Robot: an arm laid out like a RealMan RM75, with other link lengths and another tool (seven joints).
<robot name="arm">
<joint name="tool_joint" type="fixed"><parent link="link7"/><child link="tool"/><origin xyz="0.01 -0.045 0.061" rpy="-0.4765 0 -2.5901"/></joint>
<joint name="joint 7" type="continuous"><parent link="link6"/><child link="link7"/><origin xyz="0 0 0.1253" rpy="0 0 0"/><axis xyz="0 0 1"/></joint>
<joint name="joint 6" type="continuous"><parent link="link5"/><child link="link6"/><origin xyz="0 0 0" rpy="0 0 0"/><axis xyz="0 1 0"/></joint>
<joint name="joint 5" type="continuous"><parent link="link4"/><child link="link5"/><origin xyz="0 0 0.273" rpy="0 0 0"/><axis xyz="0 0 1"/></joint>
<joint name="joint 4" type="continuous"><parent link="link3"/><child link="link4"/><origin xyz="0 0 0" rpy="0 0 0"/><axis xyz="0 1 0"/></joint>
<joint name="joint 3" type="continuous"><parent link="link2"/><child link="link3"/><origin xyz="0 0 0.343" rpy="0 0 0"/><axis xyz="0 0 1"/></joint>
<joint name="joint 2" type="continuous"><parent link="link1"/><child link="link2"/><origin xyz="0 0 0" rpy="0 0 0"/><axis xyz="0 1 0"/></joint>
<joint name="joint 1" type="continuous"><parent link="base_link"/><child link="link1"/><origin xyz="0 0 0.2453" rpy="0 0 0"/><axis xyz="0 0 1"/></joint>
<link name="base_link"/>
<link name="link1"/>
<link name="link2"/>
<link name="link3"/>
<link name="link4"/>
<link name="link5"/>
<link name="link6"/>
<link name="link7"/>
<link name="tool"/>
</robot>
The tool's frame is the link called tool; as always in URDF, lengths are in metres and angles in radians. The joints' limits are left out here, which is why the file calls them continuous.
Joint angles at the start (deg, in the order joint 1, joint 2, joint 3, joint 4, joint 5, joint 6, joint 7):
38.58 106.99 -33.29 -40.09 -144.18 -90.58 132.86
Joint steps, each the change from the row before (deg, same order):
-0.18 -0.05 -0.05 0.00 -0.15 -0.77 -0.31
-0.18 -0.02 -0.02 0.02 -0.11 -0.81 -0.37
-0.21 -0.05 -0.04 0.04 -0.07 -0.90 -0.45
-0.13 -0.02 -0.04 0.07 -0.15 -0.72 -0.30
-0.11 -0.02 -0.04 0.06 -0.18 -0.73 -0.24
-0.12 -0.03 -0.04 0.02 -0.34 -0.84 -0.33
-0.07 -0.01 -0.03 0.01 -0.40 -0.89 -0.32
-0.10 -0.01 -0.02 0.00 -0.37 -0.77 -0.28
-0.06 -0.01 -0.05 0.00 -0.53 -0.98 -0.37
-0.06 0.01 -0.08 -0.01 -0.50 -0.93 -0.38
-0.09 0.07 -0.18 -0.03 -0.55 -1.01 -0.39
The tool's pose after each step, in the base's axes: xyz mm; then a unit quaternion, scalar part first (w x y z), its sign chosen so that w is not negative. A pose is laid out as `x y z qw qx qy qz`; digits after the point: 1 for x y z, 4 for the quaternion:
451.3 481.0 51.4 0.1160 0.7732 0.5670 0.2594
451.9 477.6 50.5 0.1201 0.7719 0.5701 0.2542
452.6 473.8 49.8 0.1244 0.7704 0.5739 0.2484
453.1 470.6 48.9 0.1286 0.7693 0.5765 0.2435
453.4 467.6 48.0 0.1329 0.7684 0.5789 0.2385
454.1 464.0 47.5 0.1388 0.7667 0.5817 0.2336
454.3 460.6 46.8 0.1450 0.7648 0.5848 0.2283
454.9 457.3 46.3 0.1506 0.7633 0.5871 0.2238
455.3 453.5 45.7 0.1581 0.7608 0.5904 0.2182
455.5 449.9 45.0 0.1654 0.7581 0.5938 0.2127
455.7 445.6 43.6 0.1740 0.7551 0.5974 0.2064

